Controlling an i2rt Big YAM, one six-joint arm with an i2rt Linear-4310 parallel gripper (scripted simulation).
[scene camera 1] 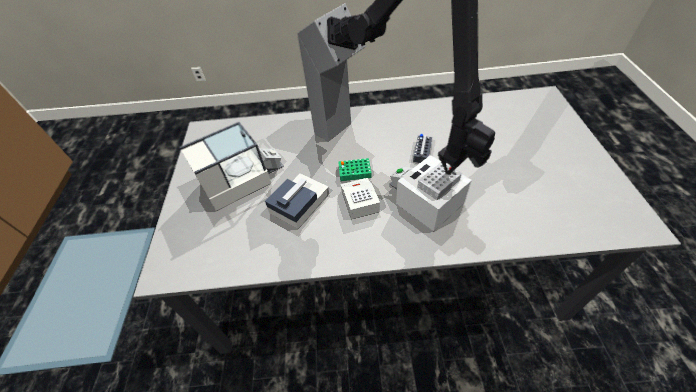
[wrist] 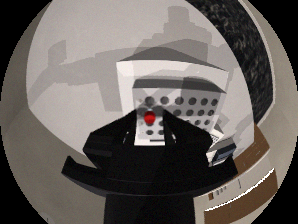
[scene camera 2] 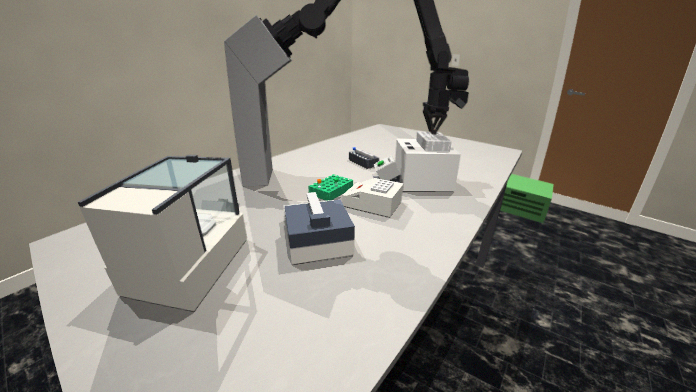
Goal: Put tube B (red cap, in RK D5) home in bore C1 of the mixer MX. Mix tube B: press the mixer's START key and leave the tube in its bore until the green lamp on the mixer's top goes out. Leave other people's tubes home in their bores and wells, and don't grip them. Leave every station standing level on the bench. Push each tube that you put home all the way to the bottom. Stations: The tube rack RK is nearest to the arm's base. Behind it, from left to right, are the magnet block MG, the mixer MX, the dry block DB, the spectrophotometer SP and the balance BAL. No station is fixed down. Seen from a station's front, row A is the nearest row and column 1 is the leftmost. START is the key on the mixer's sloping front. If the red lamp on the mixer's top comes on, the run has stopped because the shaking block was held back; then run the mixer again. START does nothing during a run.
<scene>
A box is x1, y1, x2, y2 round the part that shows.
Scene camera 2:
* glass-walled balance BAL: [78, 155, 246, 310]
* dry block DB: [342, 178, 402, 216]
</scene>
